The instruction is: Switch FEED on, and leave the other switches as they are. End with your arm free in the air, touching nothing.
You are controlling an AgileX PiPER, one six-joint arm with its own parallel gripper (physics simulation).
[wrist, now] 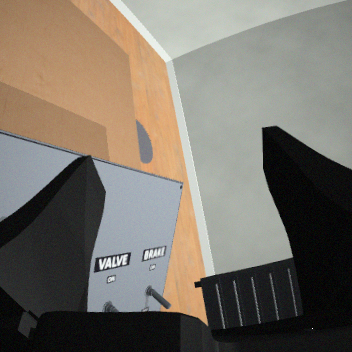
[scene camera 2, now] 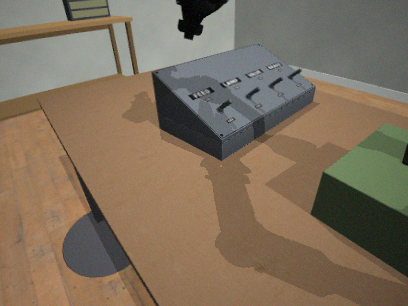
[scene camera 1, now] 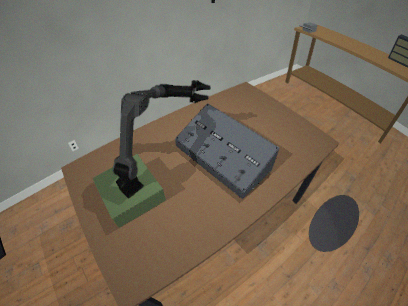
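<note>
The grey sloped switch box (scene camera 1: 230, 145) (scene camera 2: 187, 80) (wrist: 135, 205) stands on the table, with FEED, LAMP, VALVE and BRAKE labels. In scene camera 2 the FEED lever (scene camera 2: 225, 106) leans down toward its OFF mark. The LAMP lever (scene camera 2: 254, 93), VALVE lever (scene camera 2: 276, 83) and BRAKE lever (scene camera 2: 295, 74) (wrist: 159, 298) lean the same way. My gripper (scene camera 1: 208, 92) (scene camera 2: 190, 30) (wrist: 177, 161) is open and empty, in the air above the back of the box near its FEED end, apart from it. The FEED lever does not show in the wrist view.
The arm stands on a green block (scene camera 1: 140, 200) (scene camera 2: 365, 190) on the brown table (scene camera 1: 200, 225) (scene camera 2: 175, 200). A wooden shelf table (scene camera 1: 350, 50) (scene camera 2: 100, 24) stands by the wall. A dark round disc (scene camera 1: 334, 223) (scene camera 2: 95, 250) lies at floor level beside the table.
</note>
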